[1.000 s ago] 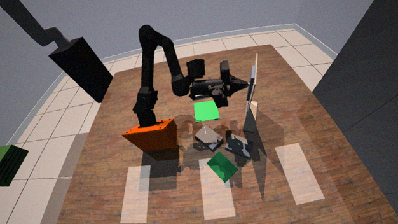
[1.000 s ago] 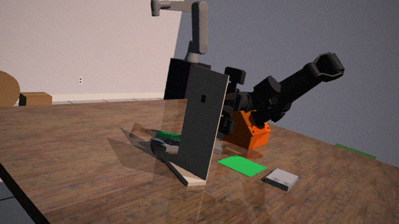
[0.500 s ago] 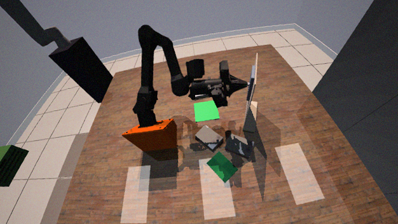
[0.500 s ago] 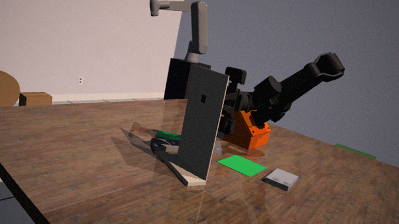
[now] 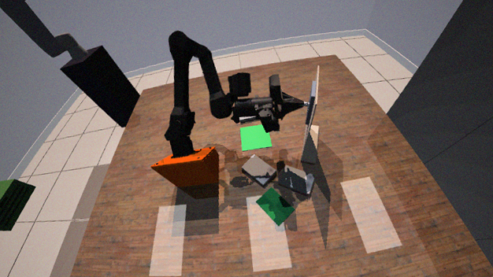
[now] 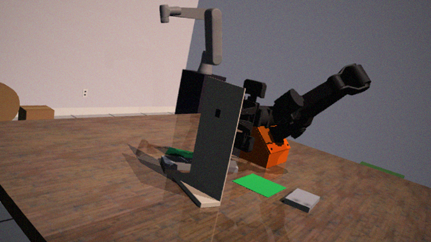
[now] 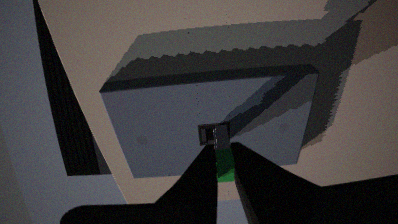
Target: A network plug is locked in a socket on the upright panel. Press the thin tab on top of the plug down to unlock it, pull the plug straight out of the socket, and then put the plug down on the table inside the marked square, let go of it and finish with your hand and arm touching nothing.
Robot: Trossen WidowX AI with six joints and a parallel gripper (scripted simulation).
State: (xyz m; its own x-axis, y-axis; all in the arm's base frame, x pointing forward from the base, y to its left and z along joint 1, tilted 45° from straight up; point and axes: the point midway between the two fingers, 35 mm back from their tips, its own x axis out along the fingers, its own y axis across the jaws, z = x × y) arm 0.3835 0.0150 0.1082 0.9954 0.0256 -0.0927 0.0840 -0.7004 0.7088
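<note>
Right now the green marked square is 170 mm behind my gripper tip, 40 mm to the left of it and 200 mm below it. Also, from my gripper tip: dark green tile (110 mm behind, 240 mm to the right, 200 mm below); then grey network plug (right at my gripper tip); then grey upright panel (30 mm ahead, 10 mm to the right, 70 mm below).
</note>
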